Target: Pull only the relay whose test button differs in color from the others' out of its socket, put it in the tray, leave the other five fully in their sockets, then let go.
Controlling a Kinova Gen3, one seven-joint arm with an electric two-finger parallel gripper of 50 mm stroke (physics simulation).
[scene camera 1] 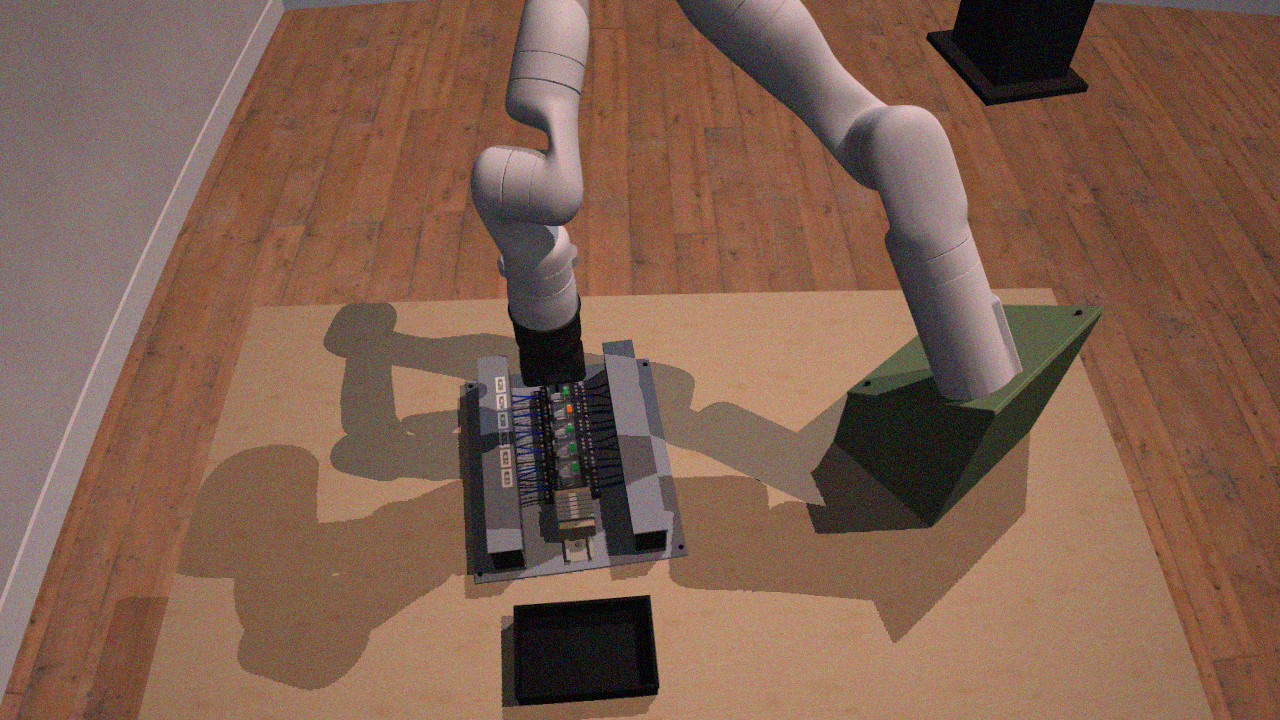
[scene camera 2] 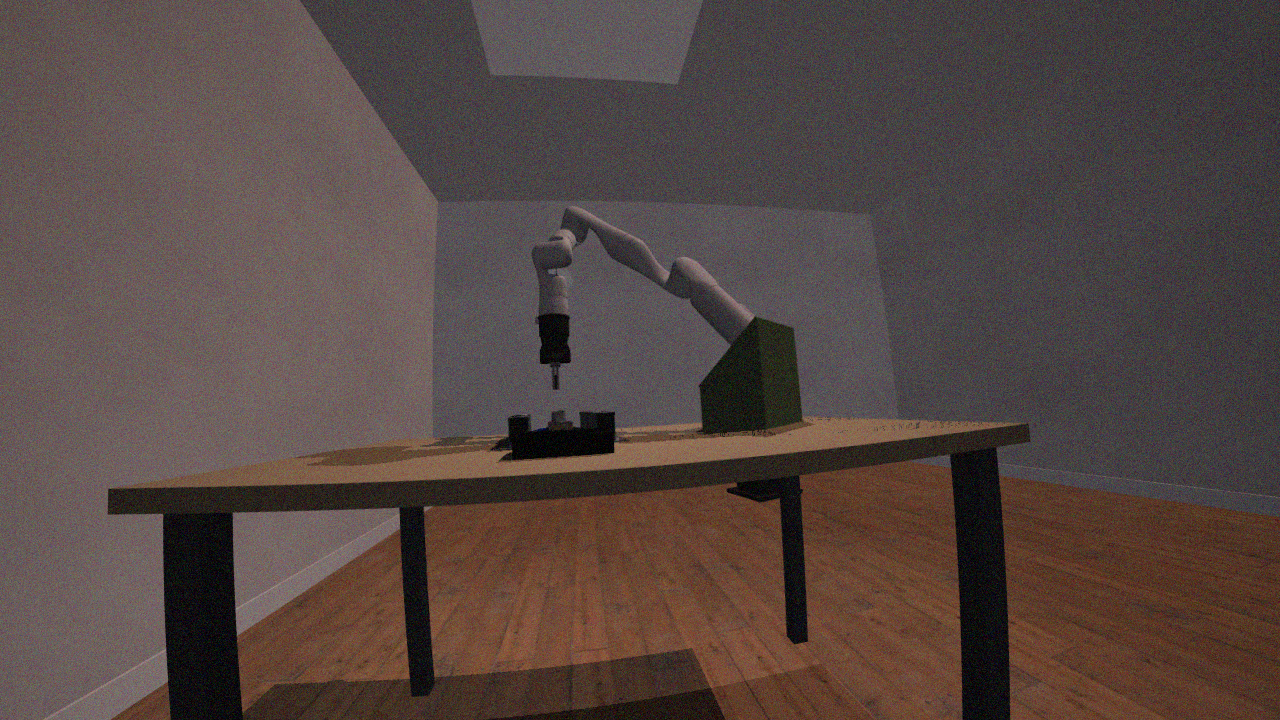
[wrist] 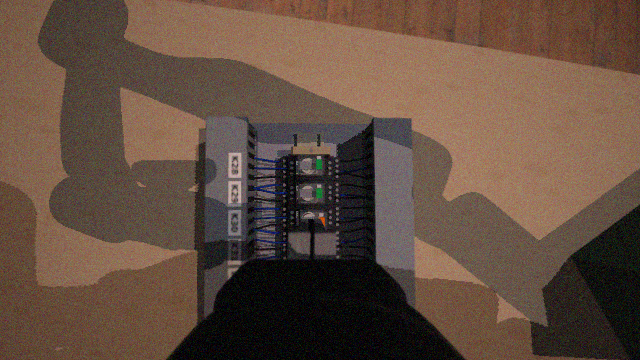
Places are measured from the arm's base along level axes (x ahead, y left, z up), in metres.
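Pixels of known places: gripper, fingertip midpoint: (scene camera 1: 557,386) (scene camera 2: 556,389) (wrist: 310,232); arm's base at its link origin: (scene camera 1: 976,378) (scene camera 2: 749,338).
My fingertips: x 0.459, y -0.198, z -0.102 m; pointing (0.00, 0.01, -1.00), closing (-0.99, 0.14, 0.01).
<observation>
For each thing: its middle in the pictures, then the offset to it from my fingertips. "pt": a spot on its surface instead.
- relay with the orange test button, body centre: (wrist: 312,219) (scene camera 1: 563,419) 0.003 m back, 0.000 m left, 0.076 m down
- K28 at the middle of its body: (wrist: 311,166) 0.009 m back, 0.059 m right, 0.076 m down
- black tray at a spot on its surface: (scene camera 1: 586,695) (scene camera 2: 562,443) pt 0.056 m ahead, 0.360 m left, 0.104 m down
- terminal block at the middle of its body: (scene camera 1: 574,512) 0.015 m ahead, 0.139 m left, 0.077 m down
The relay with the orange test button (scene camera 1: 569,408) (wrist: 322,220) sits in the third socket of the row, beside label K30. Whether it is fully down is not clear. Relays with green buttons (scene camera 1: 571,447) (wrist: 308,193) stand in line on both sides of it. The end one by K28 (wrist: 308,165) is hidden by the arm in scene camera 1. My gripper (scene camera 2: 555,386) (wrist: 310,232) is shut and empty, pointing down above the row. Its fingers partly cover the orange-button relay in the wrist view. The black tray (scene camera 1: 586,695) (scene camera 2: 563,443) is empty.
Raised grey wire ducts (scene camera 1: 497,510) (scene camera 1: 637,465) (wrist: 393,200) flank the relay row, with wires between. A terminal block (scene camera 1: 574,512) stands at the tray end of the row. The green wedge-shaped arm base (scene camera 1: 904,447) (scene camera 2: 778,380) stands to the right.
</observation>
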